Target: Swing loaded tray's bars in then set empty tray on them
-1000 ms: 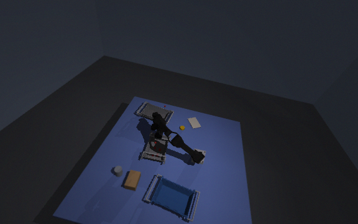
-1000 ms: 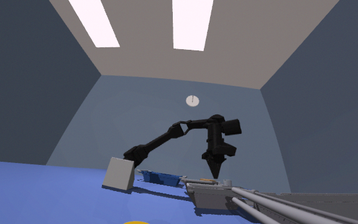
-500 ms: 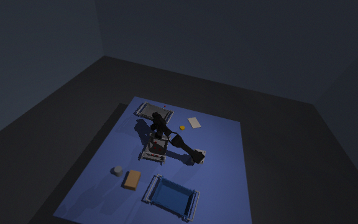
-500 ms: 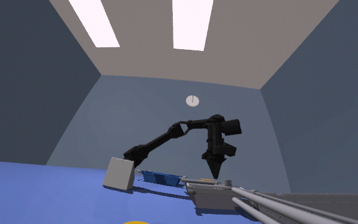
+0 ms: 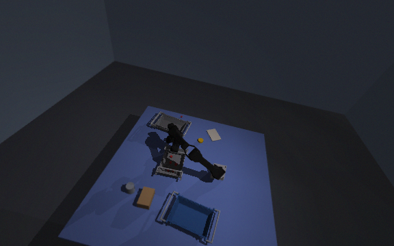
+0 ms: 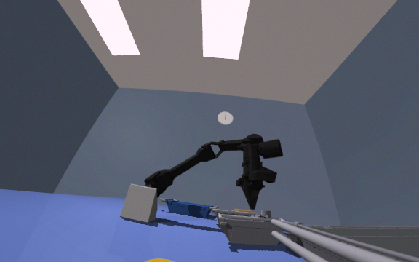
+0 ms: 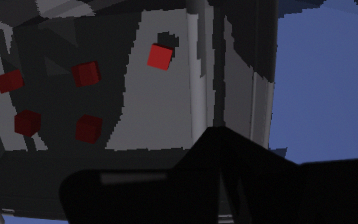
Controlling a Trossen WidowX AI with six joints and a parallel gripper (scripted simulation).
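My gripper tip is now 50 cm to the right of the blue tray, 17 cm past it and 4 cm above it. The rest, counted from my gripper tip: tan block: 41 cm to the left, 15 cm ahead, 6 cm below; grey cylinder: 35 cm to the left, 27 cm ahead, 5 cm below; yellow disc: 22 cm behind, 20 cm to the right, 8 cm below.
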